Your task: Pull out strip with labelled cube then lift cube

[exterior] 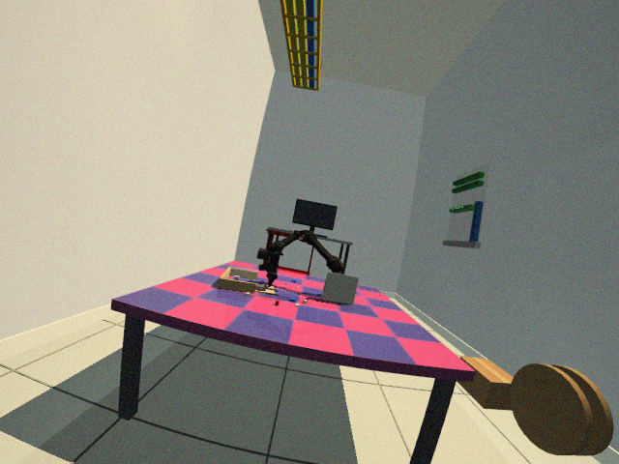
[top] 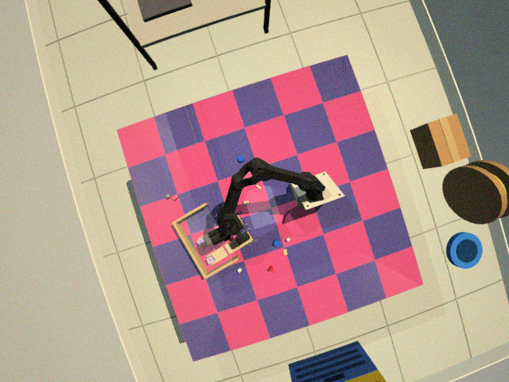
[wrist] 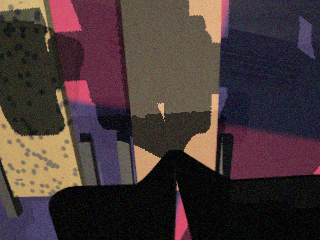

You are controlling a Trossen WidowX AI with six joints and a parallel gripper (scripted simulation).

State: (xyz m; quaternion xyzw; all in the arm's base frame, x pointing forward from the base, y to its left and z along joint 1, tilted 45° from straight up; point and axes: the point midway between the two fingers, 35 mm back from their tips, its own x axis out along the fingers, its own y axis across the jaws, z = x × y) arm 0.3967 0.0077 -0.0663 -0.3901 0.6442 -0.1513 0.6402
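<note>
My gripper tip is now 9 cm short of the strip and 3 cm to the right of it. Round my gripper tip: red piece 27 cm to the left, 12 cm behind, 1 cm above.
</note>
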